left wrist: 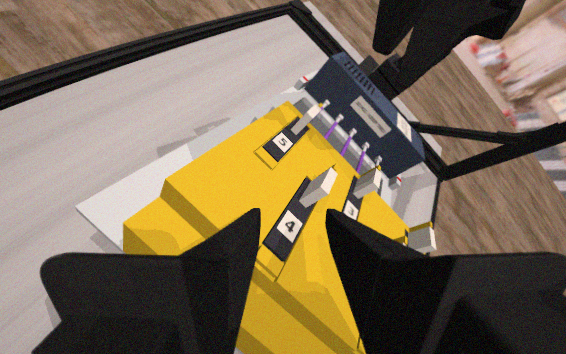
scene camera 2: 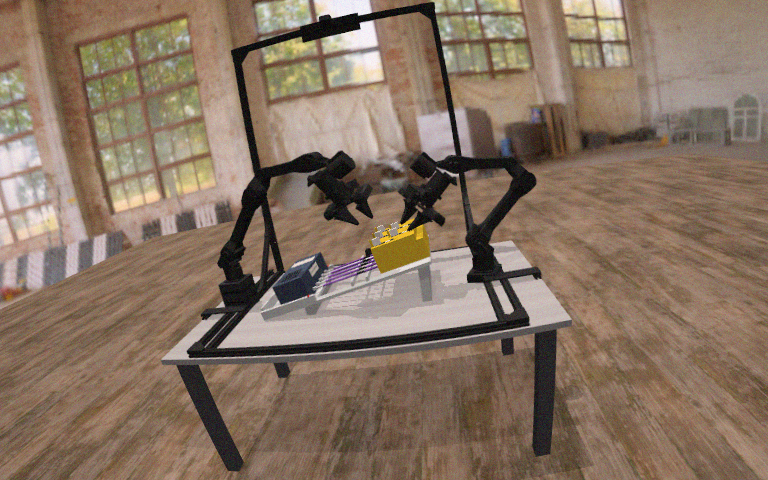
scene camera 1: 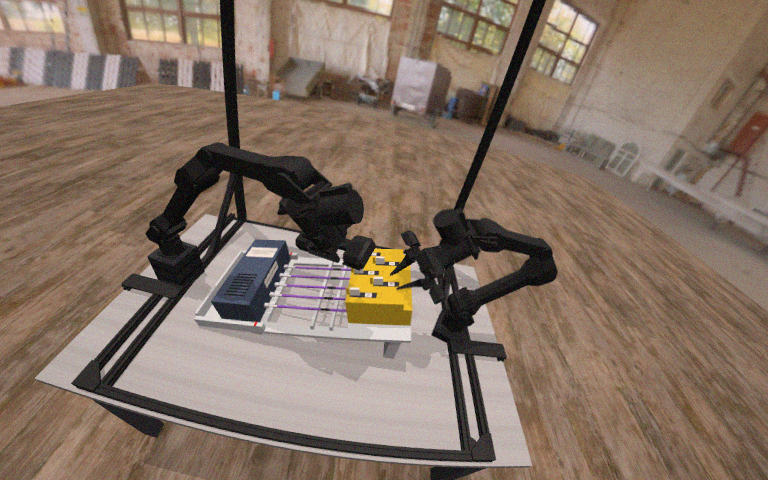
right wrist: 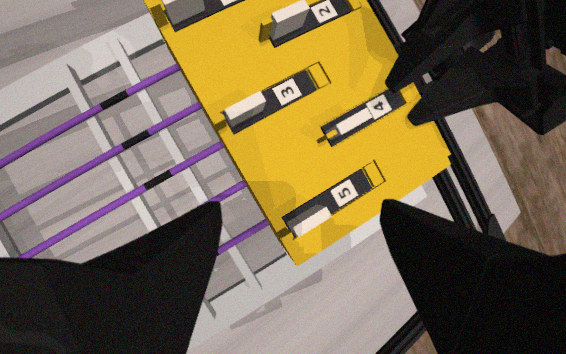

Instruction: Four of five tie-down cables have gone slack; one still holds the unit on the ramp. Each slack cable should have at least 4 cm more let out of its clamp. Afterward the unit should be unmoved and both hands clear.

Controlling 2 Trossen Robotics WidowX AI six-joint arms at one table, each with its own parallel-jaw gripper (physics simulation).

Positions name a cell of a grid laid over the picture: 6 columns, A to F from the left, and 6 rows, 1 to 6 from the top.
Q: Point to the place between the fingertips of my left gripper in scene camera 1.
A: D4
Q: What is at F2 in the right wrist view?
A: My left gripper.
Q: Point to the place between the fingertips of my left gripper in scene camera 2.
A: At D3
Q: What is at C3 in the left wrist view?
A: A clamp 5.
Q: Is my right gripper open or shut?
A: Open.
